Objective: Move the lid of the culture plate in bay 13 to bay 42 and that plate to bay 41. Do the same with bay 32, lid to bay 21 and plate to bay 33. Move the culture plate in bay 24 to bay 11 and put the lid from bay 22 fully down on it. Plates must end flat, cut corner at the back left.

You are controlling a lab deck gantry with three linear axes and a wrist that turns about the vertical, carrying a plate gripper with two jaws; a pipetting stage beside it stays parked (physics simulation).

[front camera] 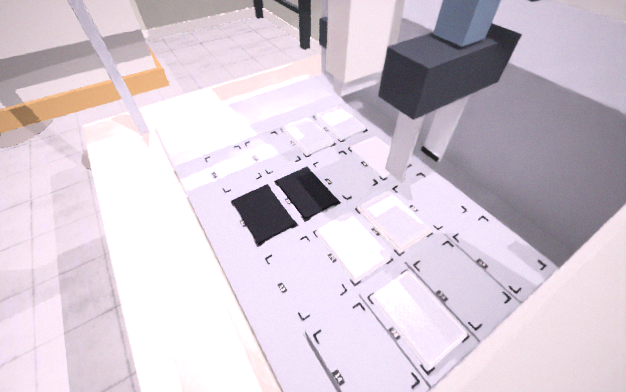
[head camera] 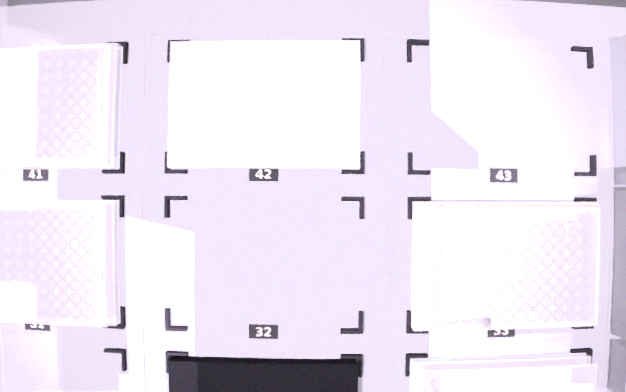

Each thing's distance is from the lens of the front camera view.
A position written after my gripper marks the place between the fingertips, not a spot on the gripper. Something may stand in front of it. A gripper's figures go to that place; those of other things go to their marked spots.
my gripper (front camera: 413, 164): 51 cm
pale lid (front camera: 374, 152): 75 cm
black lid (front camera: 308, 194): 64 cm
The marked spots on the pale lid and the black lid are 21 cm apart.
